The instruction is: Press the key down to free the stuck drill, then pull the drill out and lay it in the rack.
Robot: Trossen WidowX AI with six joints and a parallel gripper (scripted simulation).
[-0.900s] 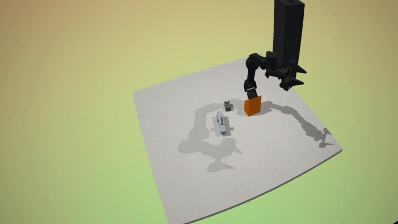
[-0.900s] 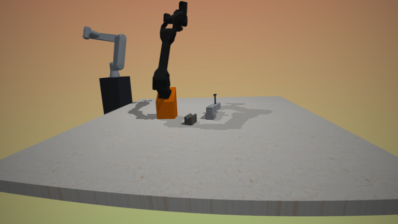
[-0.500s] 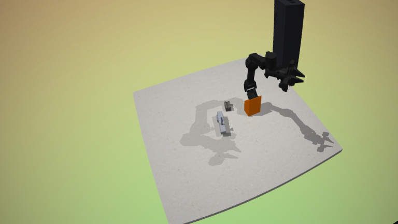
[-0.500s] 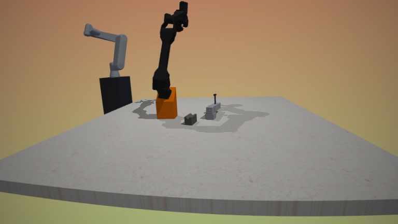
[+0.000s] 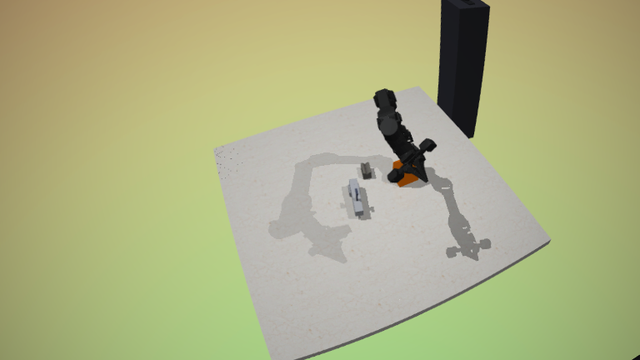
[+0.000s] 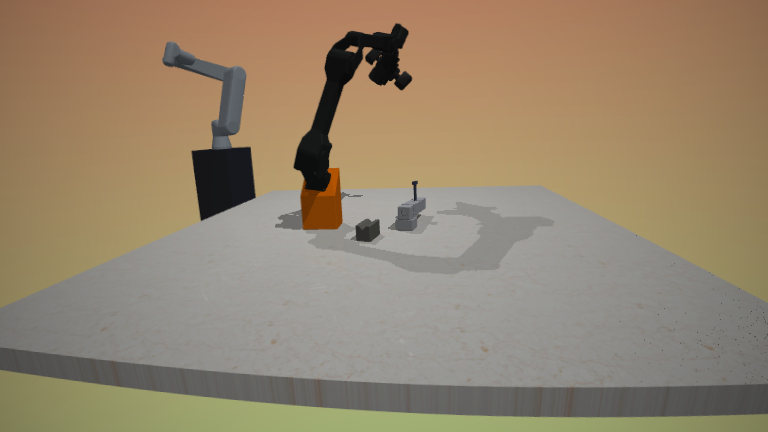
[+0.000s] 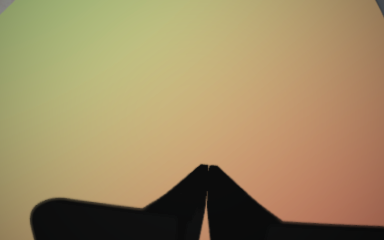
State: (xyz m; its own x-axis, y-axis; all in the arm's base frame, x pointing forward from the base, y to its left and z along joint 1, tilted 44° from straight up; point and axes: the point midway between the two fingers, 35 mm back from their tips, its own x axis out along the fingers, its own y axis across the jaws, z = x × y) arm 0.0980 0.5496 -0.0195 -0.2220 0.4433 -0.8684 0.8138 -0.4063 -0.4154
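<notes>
The dark key is 390 mm below my gripper tip, 350 mm to the right of it and 140 mm ahead of it. Also, from my gripper tip: drill (430 mm below, 400 mm to the right, 140 mm ahead); dark grey rack (540 mm to the right, 460 mm below, 40 mm ahead); grey housing block (440 mm below, 380 mm to the right, 140 mm ahead).
</notes>
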